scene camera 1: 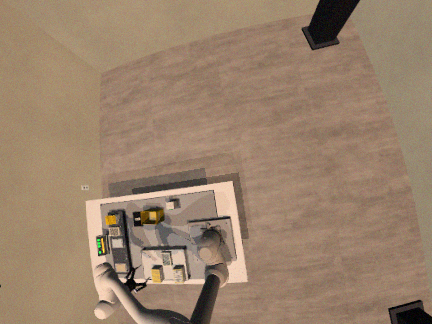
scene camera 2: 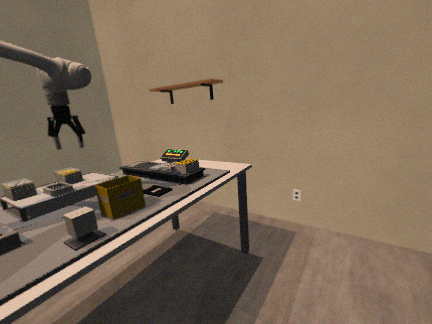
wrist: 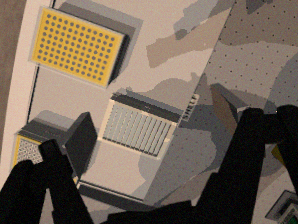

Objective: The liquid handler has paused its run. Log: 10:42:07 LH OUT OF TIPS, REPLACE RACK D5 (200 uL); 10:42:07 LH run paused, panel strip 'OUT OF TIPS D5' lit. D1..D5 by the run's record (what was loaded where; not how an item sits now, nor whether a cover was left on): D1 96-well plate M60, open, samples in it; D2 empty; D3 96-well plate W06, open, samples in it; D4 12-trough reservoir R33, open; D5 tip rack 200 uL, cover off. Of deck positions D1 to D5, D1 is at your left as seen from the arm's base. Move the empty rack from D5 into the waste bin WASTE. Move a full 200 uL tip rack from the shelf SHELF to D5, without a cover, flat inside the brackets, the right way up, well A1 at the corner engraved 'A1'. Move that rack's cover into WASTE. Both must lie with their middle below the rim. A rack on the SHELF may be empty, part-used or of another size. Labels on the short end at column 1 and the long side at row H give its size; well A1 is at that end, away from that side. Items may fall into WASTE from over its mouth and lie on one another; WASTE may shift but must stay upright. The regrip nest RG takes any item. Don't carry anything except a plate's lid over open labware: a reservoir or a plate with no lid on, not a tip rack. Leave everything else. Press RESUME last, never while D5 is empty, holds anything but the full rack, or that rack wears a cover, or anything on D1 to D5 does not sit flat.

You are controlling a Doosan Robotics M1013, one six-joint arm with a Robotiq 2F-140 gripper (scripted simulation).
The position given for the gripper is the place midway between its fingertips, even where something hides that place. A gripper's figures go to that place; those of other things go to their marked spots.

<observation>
The gripper (wrist: pixel 151 111): 0.20 m from the lens. A shelf (wrist: pixel 164 56) is 0.40 m from the lens.
</observation>
